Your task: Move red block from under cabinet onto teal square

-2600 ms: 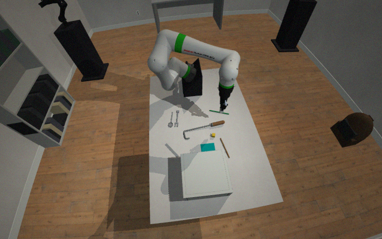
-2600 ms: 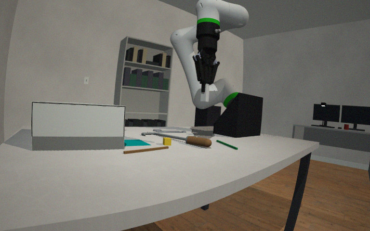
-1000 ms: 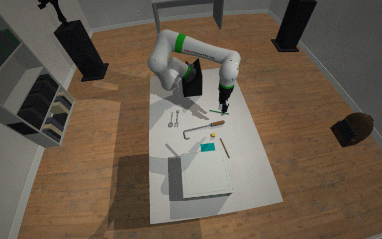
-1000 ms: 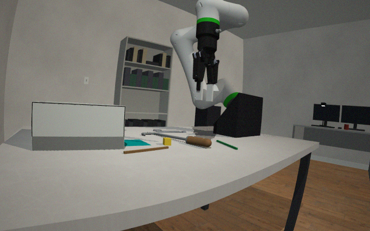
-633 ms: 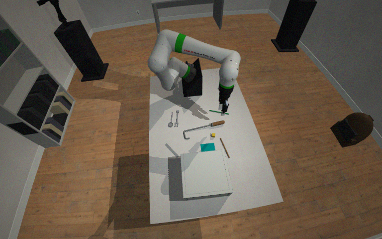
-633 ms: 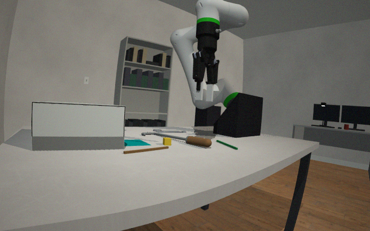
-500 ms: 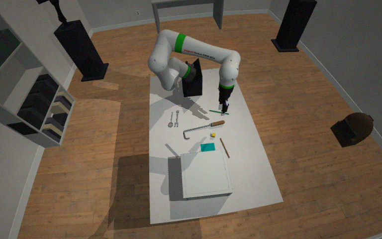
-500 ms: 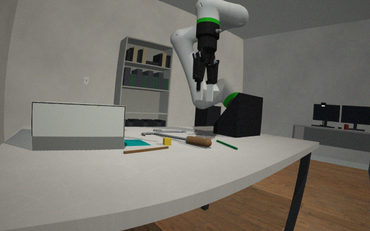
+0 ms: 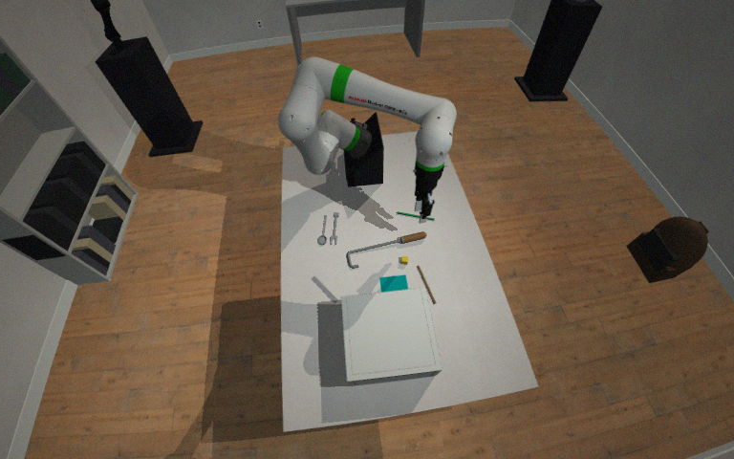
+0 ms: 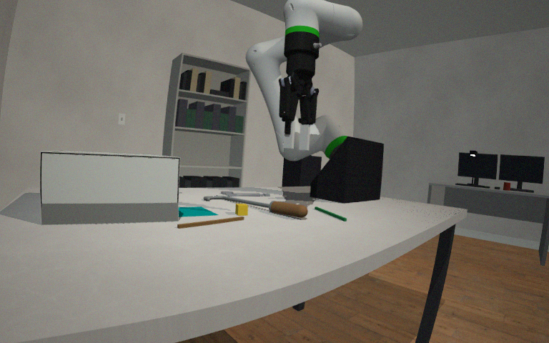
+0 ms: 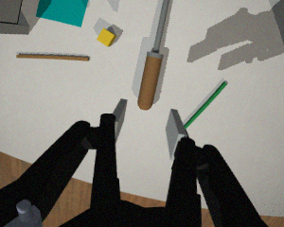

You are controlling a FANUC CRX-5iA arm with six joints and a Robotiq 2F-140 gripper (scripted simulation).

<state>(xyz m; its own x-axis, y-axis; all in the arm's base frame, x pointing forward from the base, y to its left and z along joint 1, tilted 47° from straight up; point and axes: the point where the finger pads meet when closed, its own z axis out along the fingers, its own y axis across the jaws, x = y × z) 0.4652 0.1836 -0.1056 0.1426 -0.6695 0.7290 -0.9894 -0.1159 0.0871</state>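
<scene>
Now: hand 190 mm above the yellow cube, 110 mm short of it and 70 mm to the left of it. Also, from my hand: tool: 190 mm below, 130 mm to the right, 60 mm ahead; green stick: 200 mm below, 120 mm behind, 20 mm to the left; teal square: 220 mm ahead, 200 mm below, 120 mm to the right.
</scene>
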